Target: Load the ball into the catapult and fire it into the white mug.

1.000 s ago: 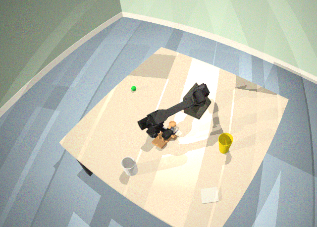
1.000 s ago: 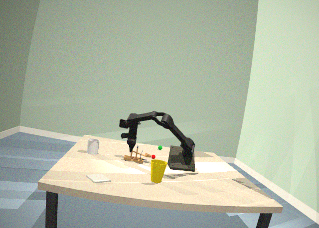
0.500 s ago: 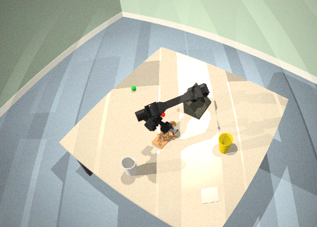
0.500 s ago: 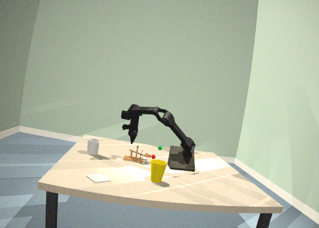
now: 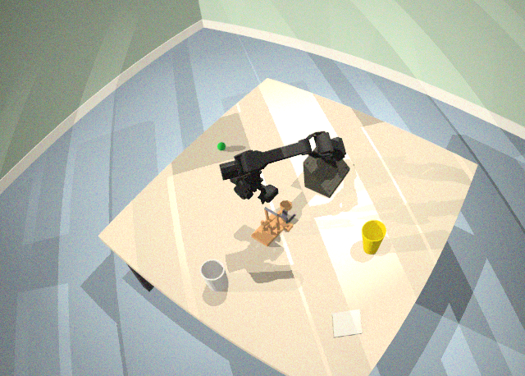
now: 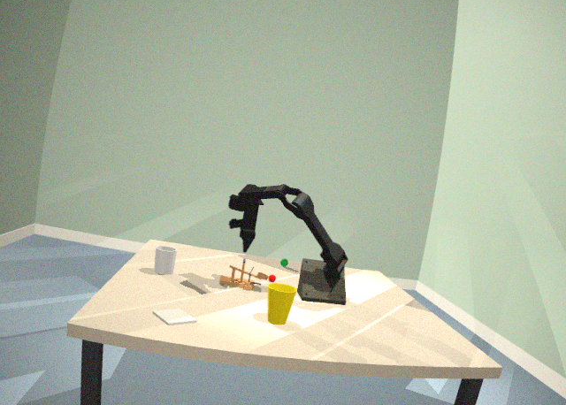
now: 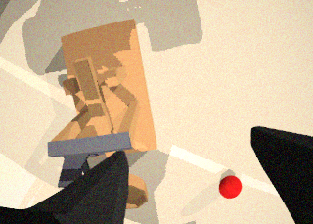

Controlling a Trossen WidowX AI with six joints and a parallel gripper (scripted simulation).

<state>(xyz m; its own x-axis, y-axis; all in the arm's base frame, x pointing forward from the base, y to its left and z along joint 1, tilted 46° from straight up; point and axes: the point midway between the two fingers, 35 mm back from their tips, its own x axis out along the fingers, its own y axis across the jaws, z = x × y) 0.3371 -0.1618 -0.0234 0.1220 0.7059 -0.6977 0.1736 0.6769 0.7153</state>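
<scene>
My gripper tip is 15 cm past the red ball, 4 cm to the left of it and 12 cm above it. From my gripper tip the other things lie so: white mug (32 cm ahead, 10 cm below); wooden catapult (1 cm behind, 9 cm to the left, 8 cm below); yellow cup (5 cm behind, 46 cm to the left, 10 cm below).
</scene>
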